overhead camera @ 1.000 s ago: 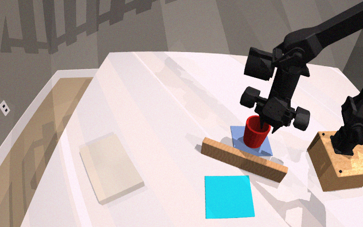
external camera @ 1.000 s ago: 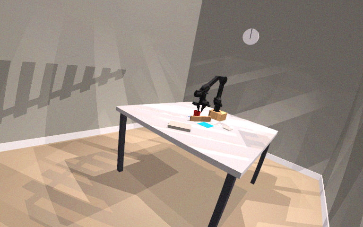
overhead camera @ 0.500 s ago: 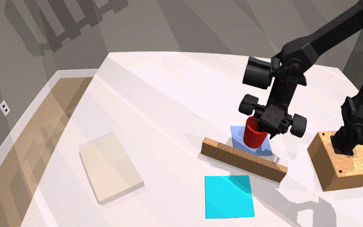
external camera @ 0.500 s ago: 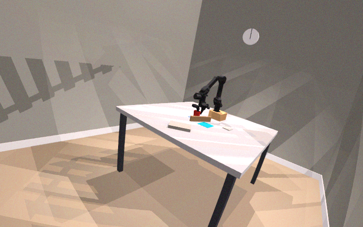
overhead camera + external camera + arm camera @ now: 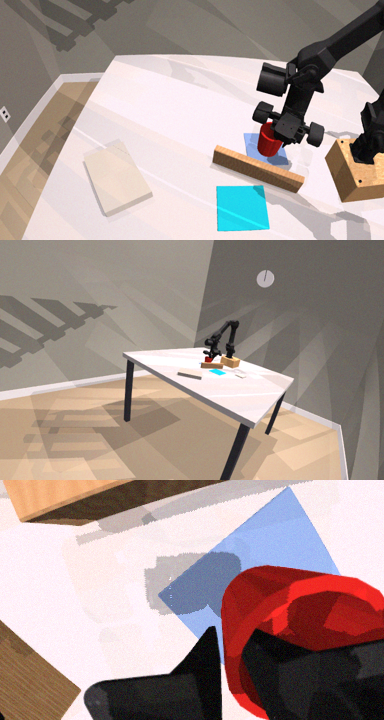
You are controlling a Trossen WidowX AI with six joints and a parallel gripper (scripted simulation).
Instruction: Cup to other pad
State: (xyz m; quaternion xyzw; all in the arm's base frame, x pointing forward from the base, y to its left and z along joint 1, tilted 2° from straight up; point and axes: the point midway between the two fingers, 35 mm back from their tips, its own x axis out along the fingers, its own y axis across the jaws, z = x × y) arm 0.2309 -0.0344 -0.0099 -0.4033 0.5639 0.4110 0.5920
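My gripper tip is now 2 cm short of the red marble and 2 cm above it. Also, from my gripper tip: green marble: 1 cm ahead, 2 cm to the right, 2 cm below; then red cup: 3 cm ahead, 1 cm to the right; then wooden bar: 6 cm ahead, 8 cm to the left, 2 cm below.
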